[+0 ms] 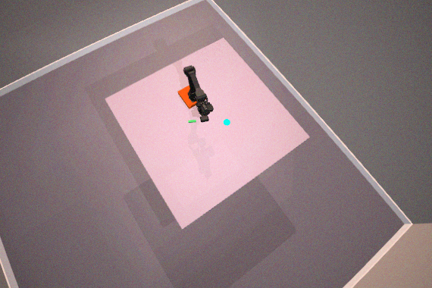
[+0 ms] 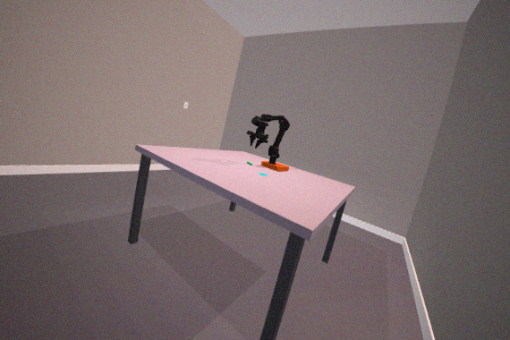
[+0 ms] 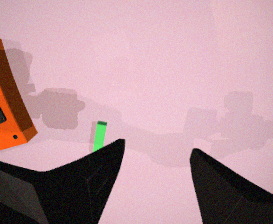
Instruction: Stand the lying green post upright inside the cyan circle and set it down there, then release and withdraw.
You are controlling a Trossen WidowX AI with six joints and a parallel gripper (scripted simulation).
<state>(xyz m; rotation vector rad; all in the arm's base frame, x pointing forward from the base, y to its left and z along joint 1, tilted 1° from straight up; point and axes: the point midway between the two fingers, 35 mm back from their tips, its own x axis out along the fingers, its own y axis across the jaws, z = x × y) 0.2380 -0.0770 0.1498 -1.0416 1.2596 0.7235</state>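
The green post is 150 mm below my gripper tip, 80 mm behind it and 50 mm to the right of it. From my gripper tip the other things lie so: cyan circle (190 mm to the left, 160 mm below, 100 mm ahead).
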